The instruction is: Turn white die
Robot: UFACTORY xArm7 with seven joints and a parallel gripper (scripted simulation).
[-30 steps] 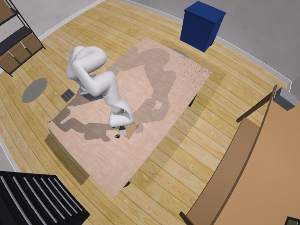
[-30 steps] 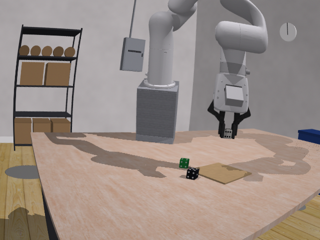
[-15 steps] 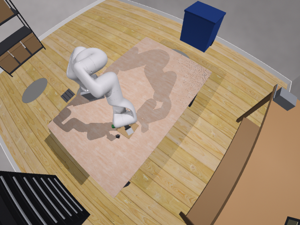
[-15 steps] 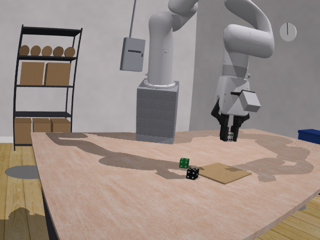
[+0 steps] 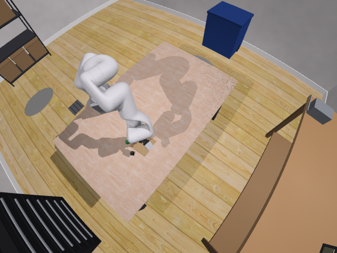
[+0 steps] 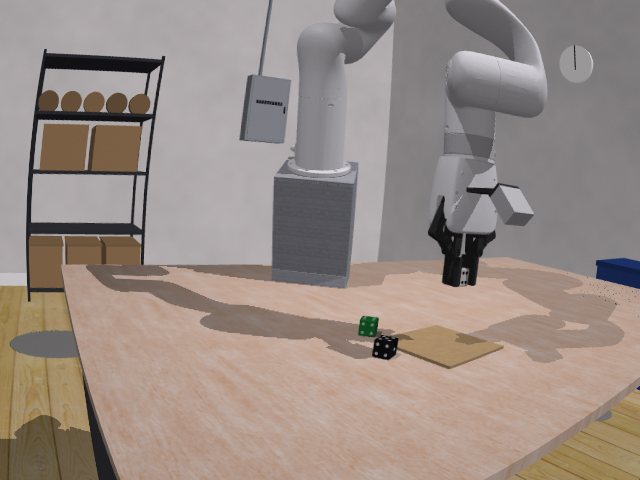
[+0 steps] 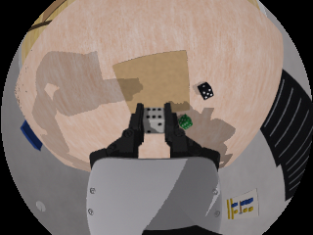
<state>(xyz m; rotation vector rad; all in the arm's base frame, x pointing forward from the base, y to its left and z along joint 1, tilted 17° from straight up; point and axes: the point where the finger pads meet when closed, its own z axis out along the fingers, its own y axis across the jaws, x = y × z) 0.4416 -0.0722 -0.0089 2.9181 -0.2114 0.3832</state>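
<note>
My gripper is now 1 cm past the white die and 1 cm above it. Also, from my hand: green die (11 cm behind, 6 cm to the right, 10 cm below); then brown mat (1 cm behind, 11 cm below); then black die (3 cm behind, 10 cm to the right, 10 cm below).
</note>
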